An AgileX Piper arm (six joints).
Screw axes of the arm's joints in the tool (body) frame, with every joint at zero. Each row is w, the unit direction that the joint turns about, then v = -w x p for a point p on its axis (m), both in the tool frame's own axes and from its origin. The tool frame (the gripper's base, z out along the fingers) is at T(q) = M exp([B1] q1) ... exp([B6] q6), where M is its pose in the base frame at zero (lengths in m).
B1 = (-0.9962, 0, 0.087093, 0, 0.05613, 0)
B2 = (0, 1, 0, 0.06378, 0, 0.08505)
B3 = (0, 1, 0, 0.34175, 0, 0.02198)
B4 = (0, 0, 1, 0, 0, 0)
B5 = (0, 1, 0, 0.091, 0, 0)
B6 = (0, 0, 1, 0, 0, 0)
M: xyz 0.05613 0 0.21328 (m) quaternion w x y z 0.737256 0 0.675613 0
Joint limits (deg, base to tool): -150..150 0..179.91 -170..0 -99.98..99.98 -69.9..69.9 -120..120
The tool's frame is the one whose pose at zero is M.
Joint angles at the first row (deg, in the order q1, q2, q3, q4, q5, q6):
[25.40, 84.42, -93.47, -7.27, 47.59, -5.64]
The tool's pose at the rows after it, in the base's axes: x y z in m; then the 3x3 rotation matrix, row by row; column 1 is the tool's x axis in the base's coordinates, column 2 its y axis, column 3 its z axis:
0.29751 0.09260 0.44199; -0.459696 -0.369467 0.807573; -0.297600 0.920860 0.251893; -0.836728 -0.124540 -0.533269
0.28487 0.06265 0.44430; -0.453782 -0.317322 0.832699; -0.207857 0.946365 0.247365; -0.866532 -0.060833 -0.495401
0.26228 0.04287 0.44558; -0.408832 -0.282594 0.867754; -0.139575 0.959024 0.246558; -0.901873 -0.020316 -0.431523
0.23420 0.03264 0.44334; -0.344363 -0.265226 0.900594; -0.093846 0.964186 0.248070; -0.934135 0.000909 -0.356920
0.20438 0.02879 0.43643; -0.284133 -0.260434 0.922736; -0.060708 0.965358 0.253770; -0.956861 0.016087 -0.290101
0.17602 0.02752 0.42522; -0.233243 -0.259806 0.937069; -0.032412 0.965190 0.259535; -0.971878 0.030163 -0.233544
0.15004 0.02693 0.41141; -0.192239 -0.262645 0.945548; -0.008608 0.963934 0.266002; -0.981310 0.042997 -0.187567
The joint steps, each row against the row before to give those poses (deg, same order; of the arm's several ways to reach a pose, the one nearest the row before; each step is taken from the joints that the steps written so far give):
[-8.12, -2.85, 2.77, 7.32, -1.24, -2.89]
[-6.41, -4.37, 4.39, 7.04, -2.20, -3.40]
[-4.51, -5.82, 5.95, 6.13, -3.54, -3.61]
[-2.58, -6.67, 6.89, 5.22, -4.11, -3.60]
[-1.07, -6.95, 7.10, 4.26, -3.56, -2.97]
[-0.25, -6.80, 6.93, 3.36, -3.03, -2.18]
[-0.02, -6.51, 6.43, 2.97, -2.21, -1.90]

